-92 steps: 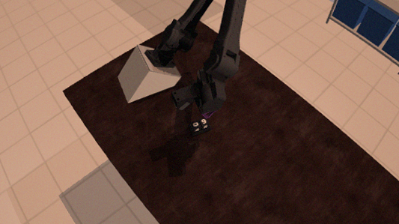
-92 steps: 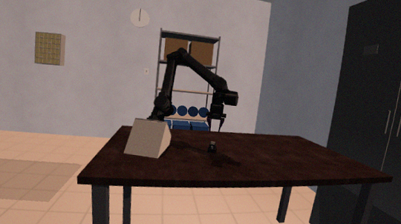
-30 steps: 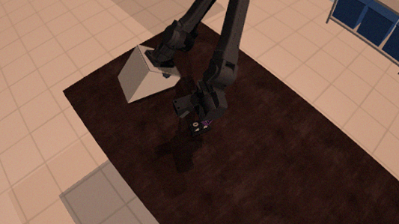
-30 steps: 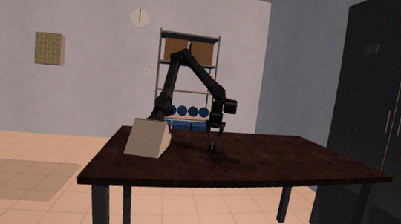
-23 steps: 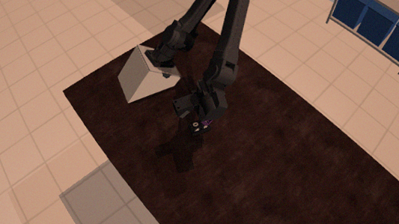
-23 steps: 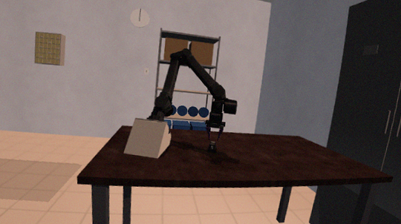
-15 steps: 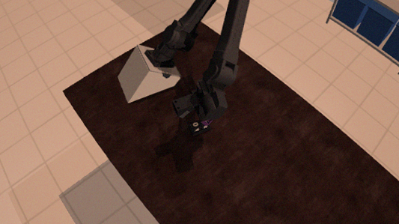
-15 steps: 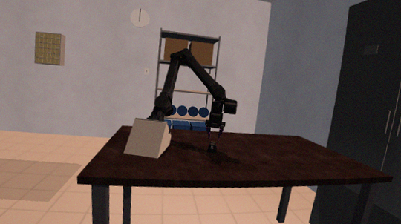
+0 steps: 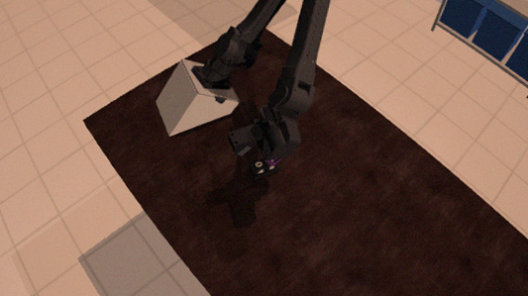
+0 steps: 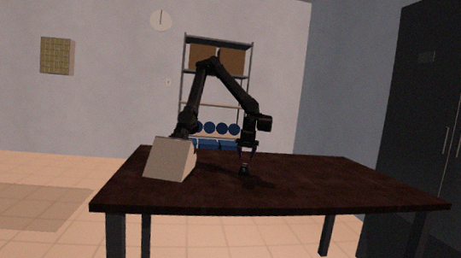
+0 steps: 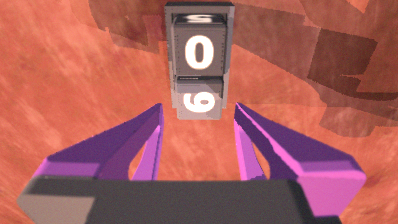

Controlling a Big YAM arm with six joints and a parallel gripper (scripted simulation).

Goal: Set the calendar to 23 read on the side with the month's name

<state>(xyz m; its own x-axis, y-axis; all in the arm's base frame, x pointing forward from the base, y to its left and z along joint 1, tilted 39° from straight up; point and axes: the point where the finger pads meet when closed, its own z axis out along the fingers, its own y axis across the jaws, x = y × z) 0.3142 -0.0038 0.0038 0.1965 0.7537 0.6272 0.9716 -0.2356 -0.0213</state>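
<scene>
The dark tray lies 20 mm to the right of my hand and 50 mm below it.
</scene>
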